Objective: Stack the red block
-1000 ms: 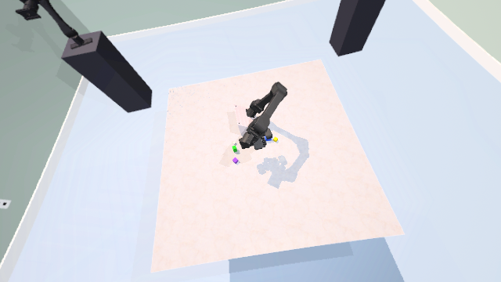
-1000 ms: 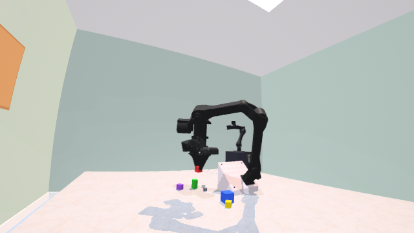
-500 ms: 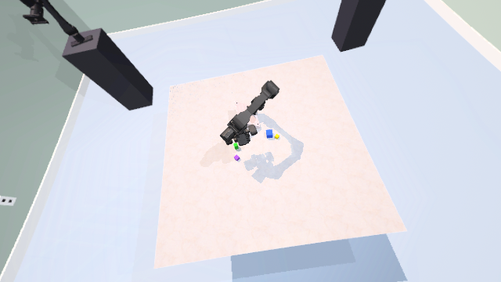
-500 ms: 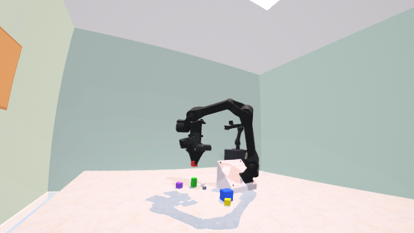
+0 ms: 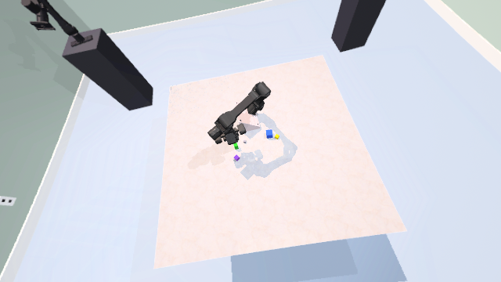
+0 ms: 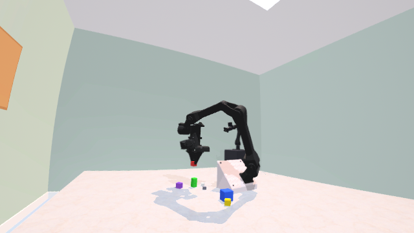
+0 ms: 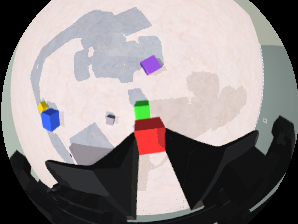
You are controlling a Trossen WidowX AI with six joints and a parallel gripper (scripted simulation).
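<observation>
My gripper tip is 30 mm past the small grey cube, 60 mm to the right of it and 110 mm above it. From my gripper tip the other things lie so: red block right at my gripper tip; purple cube 80 mm ahead, 10 mm to the right, 110 mm below; blue cube 40 mm behind, 240 mm to the left, 100 mm below.
</observation>
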